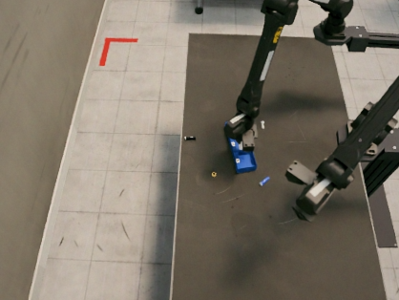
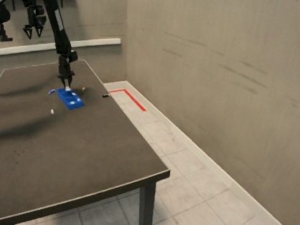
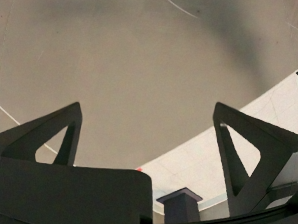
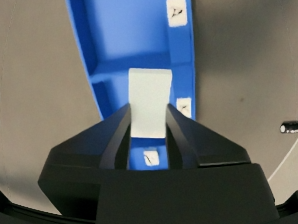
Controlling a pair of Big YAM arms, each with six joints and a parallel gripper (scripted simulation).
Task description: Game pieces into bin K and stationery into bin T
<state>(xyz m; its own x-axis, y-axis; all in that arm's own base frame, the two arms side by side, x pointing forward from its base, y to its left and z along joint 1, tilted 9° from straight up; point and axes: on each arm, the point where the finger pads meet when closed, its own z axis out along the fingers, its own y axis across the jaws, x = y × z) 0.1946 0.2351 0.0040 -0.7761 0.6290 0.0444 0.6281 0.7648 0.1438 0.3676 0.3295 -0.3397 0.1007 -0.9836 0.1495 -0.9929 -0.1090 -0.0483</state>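
The blue bin is 2 cm to the right of my right hand and 6 cm below it. Also, from my right hand: white block 1 cm below; then yellow ring 12 cm ahead, 12 cm to the left, 7 cm below; then black item 22 cm ahead, 6 cm to the right, 7 cm below.
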